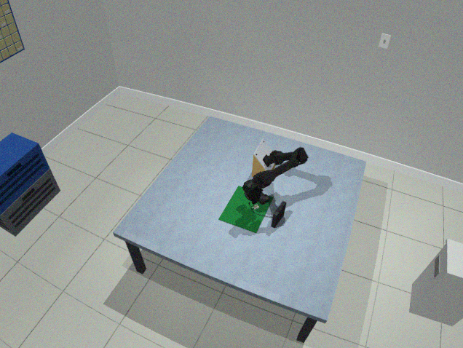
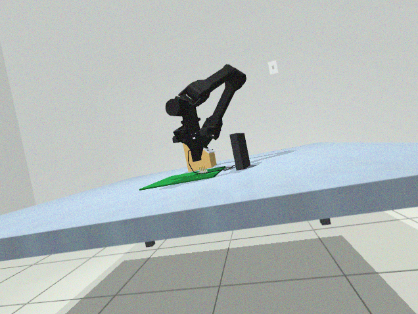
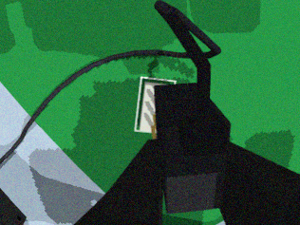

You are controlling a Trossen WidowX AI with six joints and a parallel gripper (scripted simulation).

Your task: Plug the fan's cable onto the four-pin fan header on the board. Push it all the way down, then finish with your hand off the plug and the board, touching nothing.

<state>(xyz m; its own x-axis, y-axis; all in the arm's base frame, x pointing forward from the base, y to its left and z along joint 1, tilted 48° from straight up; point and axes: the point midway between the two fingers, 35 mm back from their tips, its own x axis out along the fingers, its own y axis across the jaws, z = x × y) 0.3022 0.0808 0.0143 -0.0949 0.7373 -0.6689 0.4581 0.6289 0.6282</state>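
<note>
Now: gripper tip 10 mm to the right of the white four-pin header and 60 mm above it. The rest, counted from my gripper tip: black fan: 30 mm ahead, 150 mm to the left; then black fan plug: 10 mm ahead, 10 mm above; then green board: 30 mm ahead, 40 mm to the right, 80 mm below.
</note>
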